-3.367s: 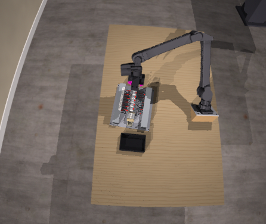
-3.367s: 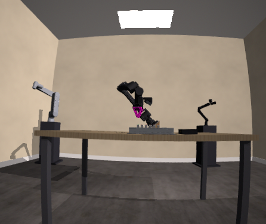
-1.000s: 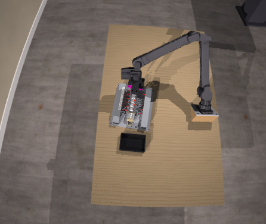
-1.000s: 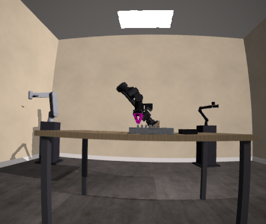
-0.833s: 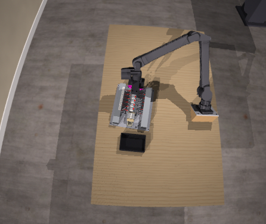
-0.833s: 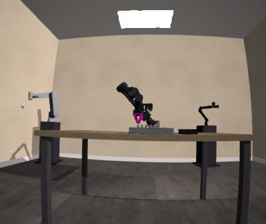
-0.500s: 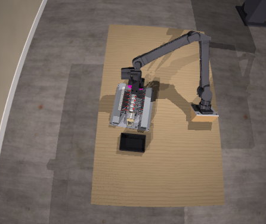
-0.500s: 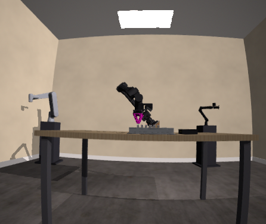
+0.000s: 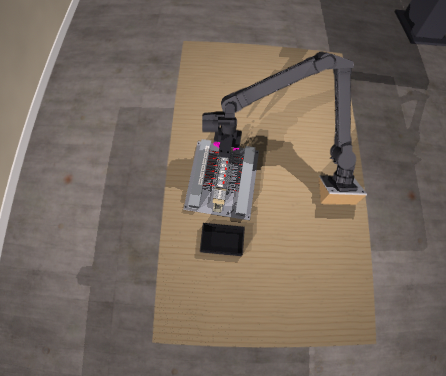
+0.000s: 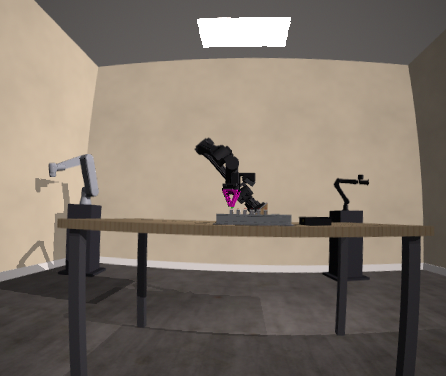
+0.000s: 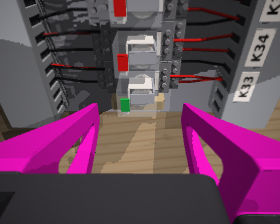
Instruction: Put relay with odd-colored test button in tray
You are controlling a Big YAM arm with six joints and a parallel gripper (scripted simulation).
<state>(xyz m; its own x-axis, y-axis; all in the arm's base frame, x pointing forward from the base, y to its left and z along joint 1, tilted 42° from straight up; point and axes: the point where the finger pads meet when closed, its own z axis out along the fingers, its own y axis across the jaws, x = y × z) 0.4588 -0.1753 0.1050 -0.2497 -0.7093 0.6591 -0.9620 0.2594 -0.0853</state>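
The relay is 30 mm below my hand. The rest, counted from my hand: black tray (370 mm to the left, 70 mm below, 50 mm ahead).
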